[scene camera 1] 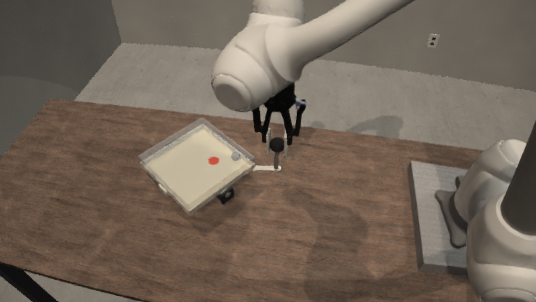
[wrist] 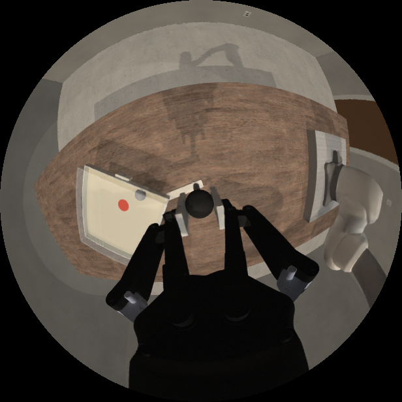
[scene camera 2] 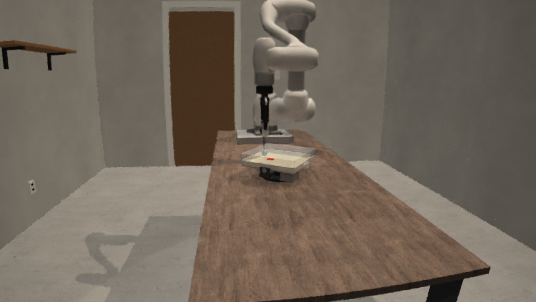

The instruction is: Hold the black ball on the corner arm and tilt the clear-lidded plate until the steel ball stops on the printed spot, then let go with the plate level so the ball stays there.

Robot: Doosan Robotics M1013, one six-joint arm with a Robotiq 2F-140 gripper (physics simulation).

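The black ball (scene camera 1: 277, 145) (wrist: 199, 204) tops a short post on the white corner arm (scene camera 1: 265, 168) (wrist: 184, 190). My gripper (scene camera 1: 277, 143) (wrist: 198, 198) is shut on the black ball, one pad on each side. The clear-lidded plate (scene camera 1: 185, 185) (scene camera 2: 295, 161) (wrist: 102, 225) has a cream floor and stands on a dark mount; it looks slightly tilted. The steel ball (scene camera 1: 236, 156) (scene camera 2: 264, 152) (wrist: 140, 195) is inside, near the corner by the arm, apart from the red printed spot (scene camera 1: 213, 160) (scene camera 2: 270, 159) (wrist: 123, 205). The spot lies farther in from that corner.
The plate's dark mount (scene camera 1: 226, 195) (scene camera 2: 272, 174) shows under the plate. The wooden table (scene camera 1: 100, 225) (scene camera 2: 320, 235) (wrist: 240, 115) carries the grey base slab (scene camera 1: 435, 220) (scene camera 2: 245, 139) (wrist: 320, 175) of the robot at its other end. A shelf (scene camera 2: 40, 47) hangs on the wall.
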